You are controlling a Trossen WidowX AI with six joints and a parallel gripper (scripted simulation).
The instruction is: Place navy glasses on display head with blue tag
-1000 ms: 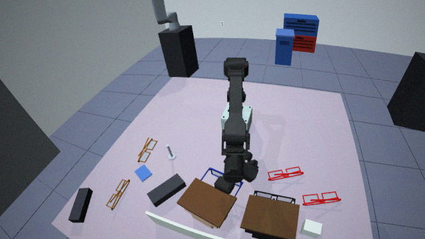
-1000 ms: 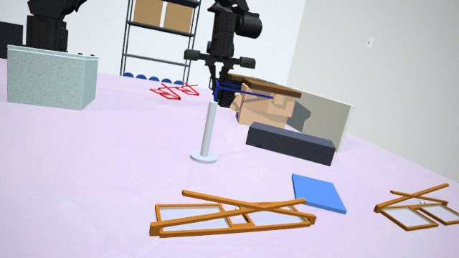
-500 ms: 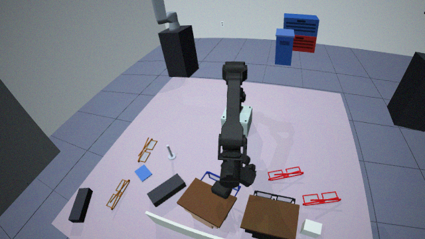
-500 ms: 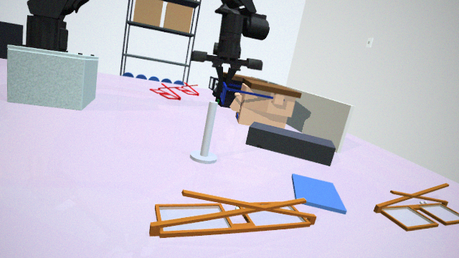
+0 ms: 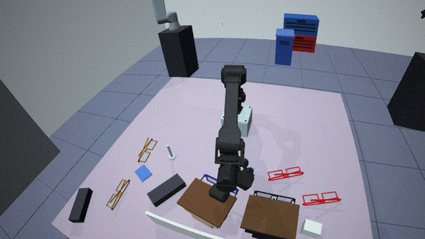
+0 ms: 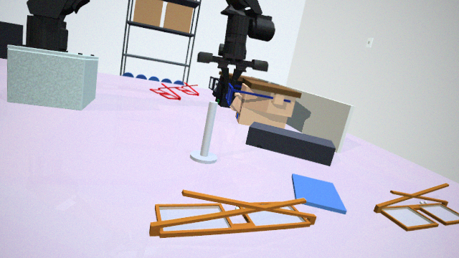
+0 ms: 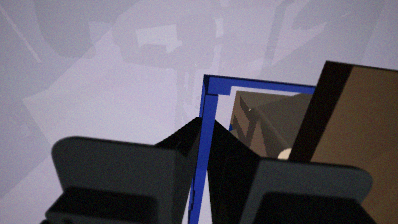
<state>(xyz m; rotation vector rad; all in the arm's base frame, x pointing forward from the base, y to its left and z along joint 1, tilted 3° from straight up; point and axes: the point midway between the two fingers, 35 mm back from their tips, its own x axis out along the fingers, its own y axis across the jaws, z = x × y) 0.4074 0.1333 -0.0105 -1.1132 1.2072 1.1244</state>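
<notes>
Right now my gripper tip is 70 mm short of the display head and 50 mm to the left of it. Round my gripper tip: white panel (190 mm ahead, 70 mm to the left, 10 mm below); white cube (330 mm to the left, 40 mm below, 40 mm ahead); white post (350 mm to the right, 80 mm behind, 40 mm below).
</notes>
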